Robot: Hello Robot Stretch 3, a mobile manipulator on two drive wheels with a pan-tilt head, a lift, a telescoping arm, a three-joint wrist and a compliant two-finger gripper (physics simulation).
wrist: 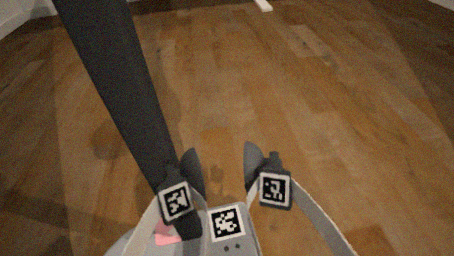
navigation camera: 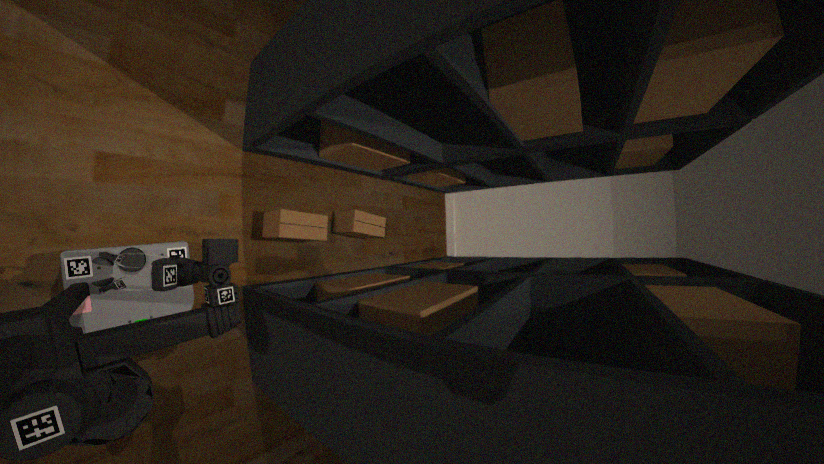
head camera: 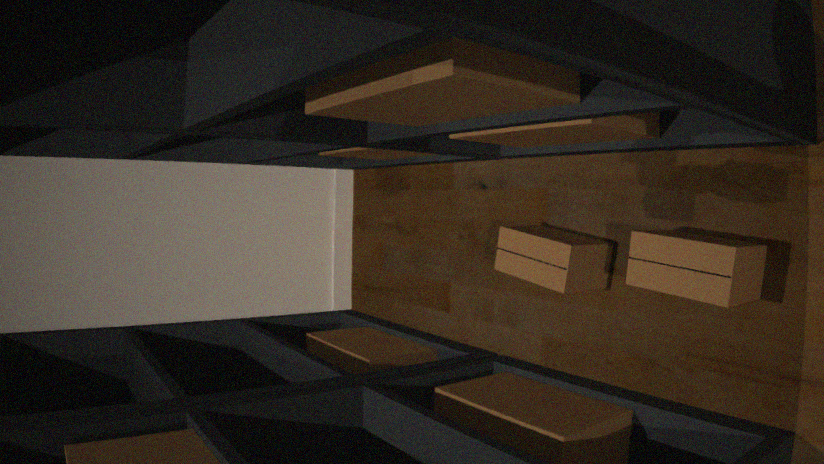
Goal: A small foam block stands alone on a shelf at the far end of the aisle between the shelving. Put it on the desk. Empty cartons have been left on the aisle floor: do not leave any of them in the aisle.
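Seen in the pictures: gripper, fingertip midpoint: point(navigation camera: 94, 271); robot's base at its link origin: point(navigation camera: 132, 258).
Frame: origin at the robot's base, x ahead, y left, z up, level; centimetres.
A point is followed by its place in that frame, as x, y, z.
The head and navigation pictures lie on their sides. Two tan cartons stand on the aisle floor in line, a little apart: the nearer carton point(head camera: 680, 279) {10.1, -63.5, 18.0} point(navigation camera: 304, 232) {4.5, -63.7, 18.1} by the aisle mouth and the farther carton point(head camera: 530, 273) {10.2, -106.2, 18.0} point(navigation camera: 370, 228) {3.9, -105.9, 18.1} deeper in. My gripper point(navigation camera: 103, 272) {0.0, 7.1, 42.5} point(wrist: 221, 162) {0.0, 7.1, 42.5} is open, with floor showing between its fingertips in the wrist view. It is over my grey base point(navigation camera: 167, 302) {-14.9, -8.2, 16.0}, outside the aisle and apart from both cartons. The foam block and the desk do not show in these views.
Dark shelving runs along both sides: one unit point(head camera: 426, 370) {37.9, -133.6, 30.8} point(navigation camera: 322, 57) {57.1, -44.0, 63.2} and the opposite unit point(head camera: 663, 54) {-21.1, -39.0, 65.7} point(navigation camera: 403, 409) {-34.3, -38.2, 91.1}. Brown boxes point(head camera: 530, 403) point(navigation camera: 415, 302) stand in its compartments. A pale wall point(head camera: 172, 242) {1.3, -227.5, 78.5} point(navigation camera: 547, 224) {-2.4, -227.2, 94.6} closes the far end. A dark mast point(wrist: 120, 90) crosses the wrist view.
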